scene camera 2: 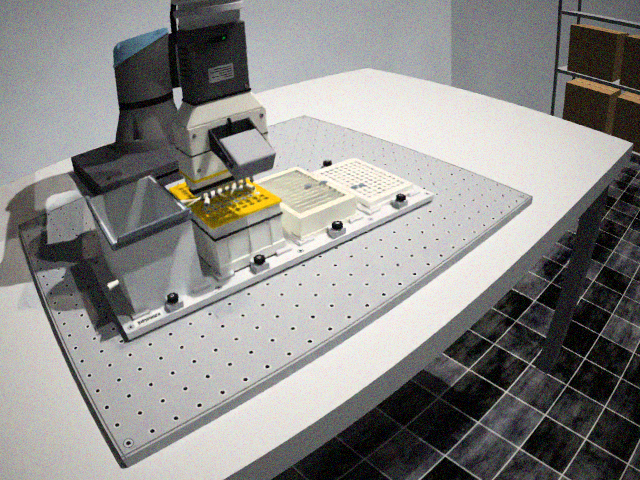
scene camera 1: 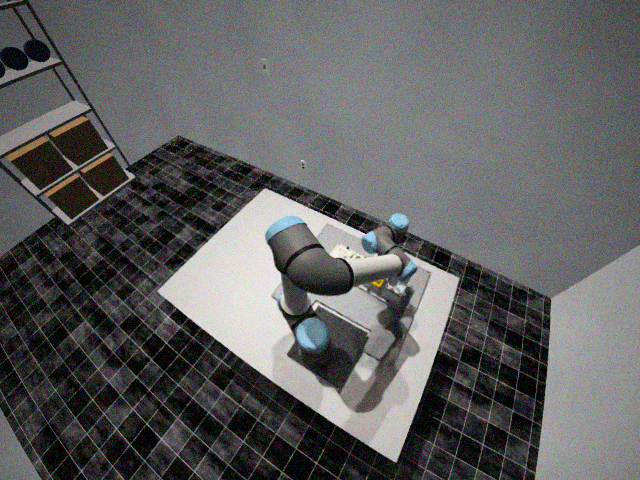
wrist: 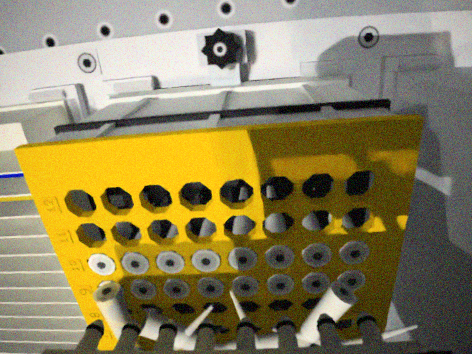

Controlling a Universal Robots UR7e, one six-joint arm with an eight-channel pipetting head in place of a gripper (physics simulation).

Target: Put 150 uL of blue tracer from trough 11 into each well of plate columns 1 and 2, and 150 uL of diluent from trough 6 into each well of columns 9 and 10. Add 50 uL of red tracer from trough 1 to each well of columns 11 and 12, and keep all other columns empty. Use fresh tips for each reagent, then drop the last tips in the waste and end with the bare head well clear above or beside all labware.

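My pipetting head (scene camera 2: 225, 189) (wrist: 227, 327) hangs low over the yellow-topped tip rack (scene camera 2: 219, 220) (wrist: 150, 150), its dark nozzles bare. In the wrist view, columns 12 and 11 of the rack are empty holes, and columns 10 and 9 hold seated tips. Loose white tips (wrist: 327, 310) (scene camera 2: 206, 198) lie across the lower columns, close around the nozzles; whether they touch is unclear. The trough reservoir (scene camera 2: 290, 223) (wrist: 30, 240) stands beside the rack; a blue line (wrist: 10, 175) shows in it. The well plate (scene camera 2: 385, 195) stands beyond it. The waste bin (scene camera 2: 149, 273) stands on the rack's other side.
The labware stands in a row on a white rail (scene camera 2: 217, 289) with black knobs (scene camera 2: 258, 259) (wrist: 220, 49), on a perforated grey board (scene camera 2: 310, 310). The arm (scene camera 1: 320, 268) reaches over the board. The table edge (scene camera 2: 439, 330) runs along the front; shelving (scene camera 1: 98, 124) stands apart.
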